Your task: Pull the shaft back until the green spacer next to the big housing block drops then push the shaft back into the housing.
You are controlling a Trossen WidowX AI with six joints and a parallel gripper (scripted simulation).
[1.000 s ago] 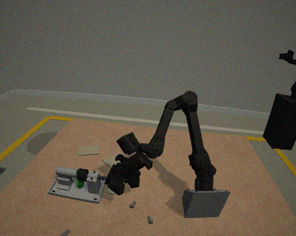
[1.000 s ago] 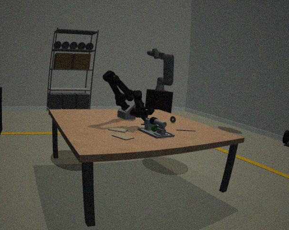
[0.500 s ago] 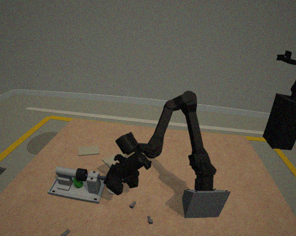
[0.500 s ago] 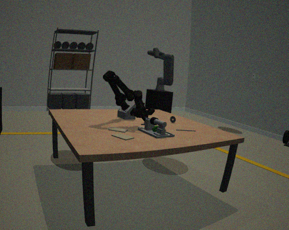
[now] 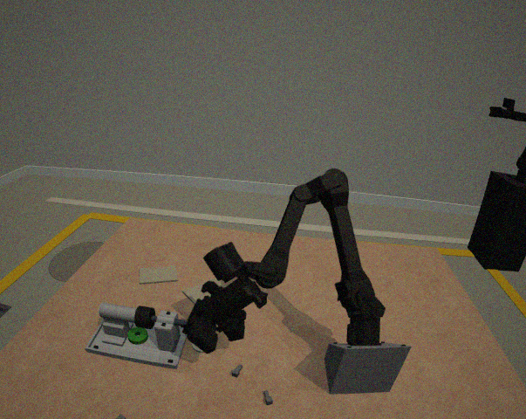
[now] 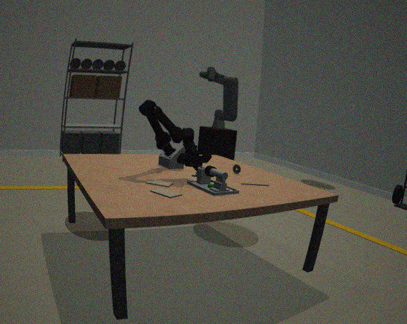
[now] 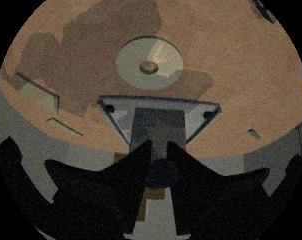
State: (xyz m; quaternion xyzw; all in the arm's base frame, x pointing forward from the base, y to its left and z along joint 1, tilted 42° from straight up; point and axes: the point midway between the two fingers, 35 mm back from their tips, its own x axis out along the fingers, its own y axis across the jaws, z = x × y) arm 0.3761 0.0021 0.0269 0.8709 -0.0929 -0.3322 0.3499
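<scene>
The black spacer is 90 mm ahead of my gripper tip, 20 mm above it and 10 mm to the left of it. The rest, counted from my gripper tip: green spacer (120 mm ahead, 40 mm below, 10 mm to the left); then grey fixture (130 mm ahead, 10 mm to the left, 10 mm below); then thin rod (300 mm to the left, 100 mm ahead, 50 mm below).
</scene>
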